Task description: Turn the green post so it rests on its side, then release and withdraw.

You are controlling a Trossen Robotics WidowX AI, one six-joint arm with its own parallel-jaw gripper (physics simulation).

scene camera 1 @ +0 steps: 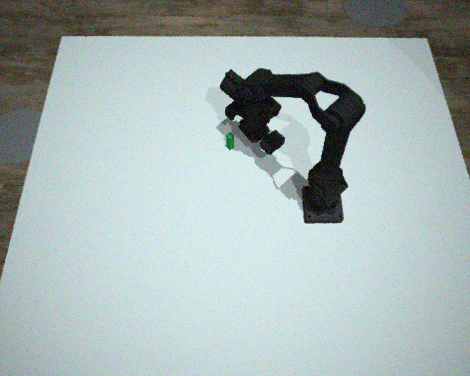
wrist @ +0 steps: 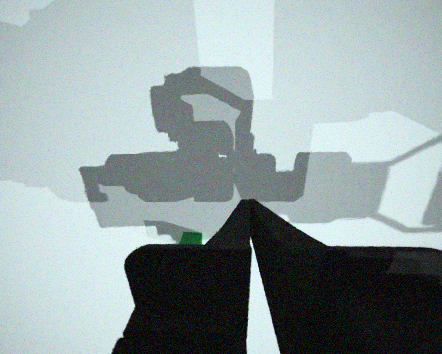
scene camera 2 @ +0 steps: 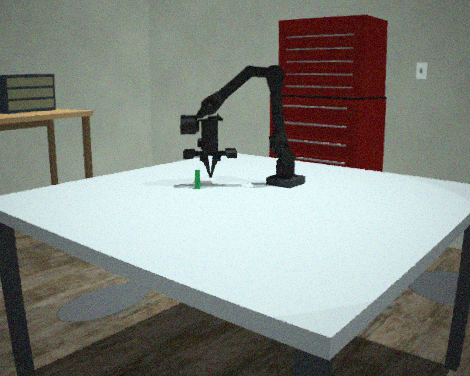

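The green post (scene camera 1: 230,141) (scene camera 2: 197,179) stands upright on the white table, left of the arm's base. In the wrist view a small part of the green post (wrist: 191,238) shows above the edge of the left finger's body; the rest is hidden. My gripper (scene camera 2: 211,176) (wrist: 247,205) is shut with nothing between its fingertips. It points down, and its tips are a little above the table, to the right of the post in the second scene view and apart from it. In the first scene view the fingertips are hidden behind the gripper's dark body.
The arm's base (scene camera 1: 323,212) (scene camera 2: 285,180) stands on the white table (scene camera 1: 150,275) (scene camera 2: 240,240). Behind the table are a red drawer cabinet (scene camera 2: 325,65) and, at the left, a wooden bench (scene camera 2: 75,114) with a small drawer box (scene camera 2: 31,93). Shadows of the arm lie around the post.
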